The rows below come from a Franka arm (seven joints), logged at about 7 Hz.
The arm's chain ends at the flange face. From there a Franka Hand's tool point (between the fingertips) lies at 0.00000 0.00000 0.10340 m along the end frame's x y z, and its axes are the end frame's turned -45 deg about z.
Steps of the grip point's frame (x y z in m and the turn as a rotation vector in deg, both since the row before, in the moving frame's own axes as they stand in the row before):
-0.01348, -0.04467, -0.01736, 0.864, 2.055, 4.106
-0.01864, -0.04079, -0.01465, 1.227, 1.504, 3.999
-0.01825, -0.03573, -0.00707, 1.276, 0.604, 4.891
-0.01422, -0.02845, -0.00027, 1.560, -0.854, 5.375
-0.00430, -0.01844, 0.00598, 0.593, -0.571, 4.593
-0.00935, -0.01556, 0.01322, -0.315, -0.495, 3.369
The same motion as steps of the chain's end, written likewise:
-0.04277, -0.01839, -0.01728, 2.064, 0.842, 4.106
-0.04250, -0.01219, -0.01459, 1.931, 0.196, 3.999
-0.03742, -0.00993, -0.00704, 1.329, -0.475, 4.891
-0.02714, -0.00902, -0.00022, 0.499, -1.707, 5.375
-0.01460, -0.00991, 0.00599, 0.016, -0.823, 4.593
-0.01735, -0.00542, 0.01323, -0.573, -0.127, 3.369

